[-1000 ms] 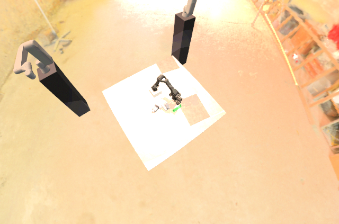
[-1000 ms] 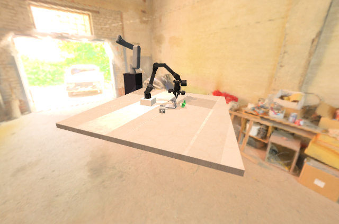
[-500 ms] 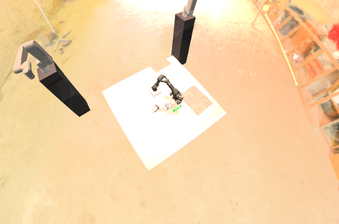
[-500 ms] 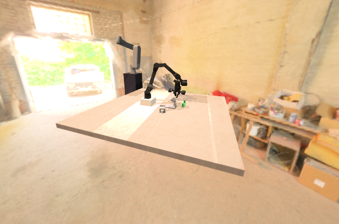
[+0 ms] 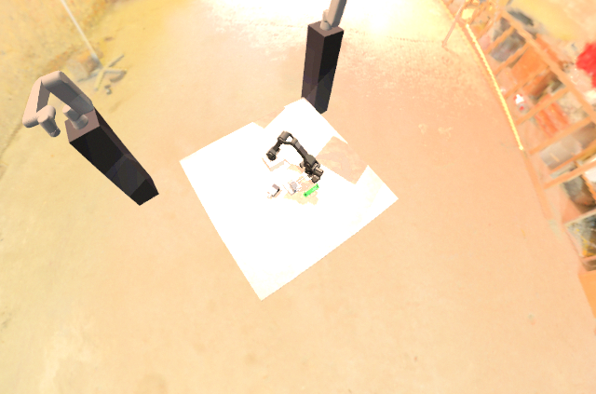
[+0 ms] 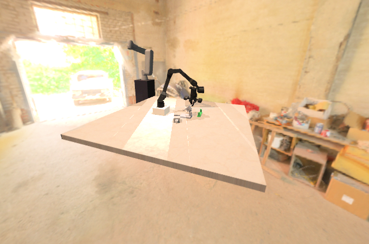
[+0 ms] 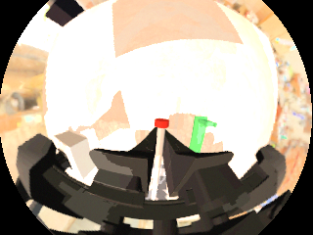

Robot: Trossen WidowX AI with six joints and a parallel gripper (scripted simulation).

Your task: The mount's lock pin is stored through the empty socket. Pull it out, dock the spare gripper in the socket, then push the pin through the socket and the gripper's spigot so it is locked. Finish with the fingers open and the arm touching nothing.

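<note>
The green strip is 90 mm ahead of my gripper tip, 50 mm to the right of it and 40 mm below it. The rest, counted from my gripper tip: grey mount: 10 mm behind, 160 mm to the right, 10 mm below; then spare gripper: 60 mm behind, 300 mm to the right, 40 mm below.
</note>
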